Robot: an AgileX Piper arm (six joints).
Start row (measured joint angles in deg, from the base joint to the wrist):
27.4 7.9 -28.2 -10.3 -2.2 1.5
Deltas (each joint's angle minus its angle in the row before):
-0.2 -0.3 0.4 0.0 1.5 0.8
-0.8 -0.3 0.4 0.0 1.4 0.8
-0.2 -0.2 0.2 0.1 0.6 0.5
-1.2 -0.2 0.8 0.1 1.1 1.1
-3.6 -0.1 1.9 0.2 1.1 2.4
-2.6 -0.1 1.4 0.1 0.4 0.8
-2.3 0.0 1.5 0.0 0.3 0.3
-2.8 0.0 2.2 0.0 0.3 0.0
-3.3 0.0 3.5 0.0 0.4 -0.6
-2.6 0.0 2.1 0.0 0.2 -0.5
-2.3 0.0 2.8 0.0 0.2 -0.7
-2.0 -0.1 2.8 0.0 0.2 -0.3
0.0 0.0 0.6 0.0 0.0 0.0
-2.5 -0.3 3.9 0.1 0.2 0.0
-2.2 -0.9 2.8 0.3 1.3 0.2
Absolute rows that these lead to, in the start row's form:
27.2 7.6 -27.8 -10.3 -0.7 2.3
26.4 7.3 -27.4 -10.3 0.7 3.1
26.2 7.1 -27.2 -10.2 1.3 3.6
25.0 6.9 -26.4 -10.1 2.4 4.7
21.4 6.8 -24.5 -9.9 3.5 7.1
18.8 6.7 -23.1 -9.8 3.9 7.9
16.5 6.7 -21.6 -9.8 4.2 8.2
13.7 6.7 -19.4 -9.8 4.5 8.2
10.4 6.7 -15.9 -9.8 4.9 7.6
7.8 6.7 -13.8 -9.8 5.1 7.1
5.5 6.7 -11.0 -9.8 5.3 6.4
3.5 6.6 -8.2 -9.8 5.5 6.1
3.5 6.6 -7.6 -9.8 5.5 6.1
1.0 6.3 -3.7 -9.7 5.7 6.1
-1.2 5.4 -0.9 -9.4 7.0 6.3

